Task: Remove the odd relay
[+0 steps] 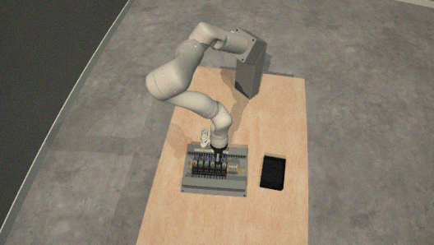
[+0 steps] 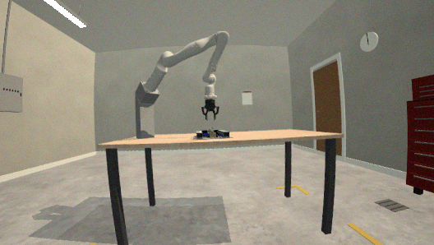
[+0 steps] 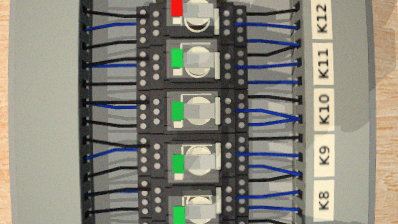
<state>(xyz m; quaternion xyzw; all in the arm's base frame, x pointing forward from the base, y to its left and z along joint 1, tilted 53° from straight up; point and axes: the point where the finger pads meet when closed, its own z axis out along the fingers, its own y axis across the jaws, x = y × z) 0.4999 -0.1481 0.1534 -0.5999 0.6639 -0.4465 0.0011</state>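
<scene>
Now: hand 4 cm past the relay, 11 cm to the left of it and 9 cm above it. From my hand the other things lie so: grey relay panel: 1 cm behind, 1 cm to the right, 12 cm below; black parts tray: 9 cm ahead, 25 cm to the left, 13 cm below.
</scene>
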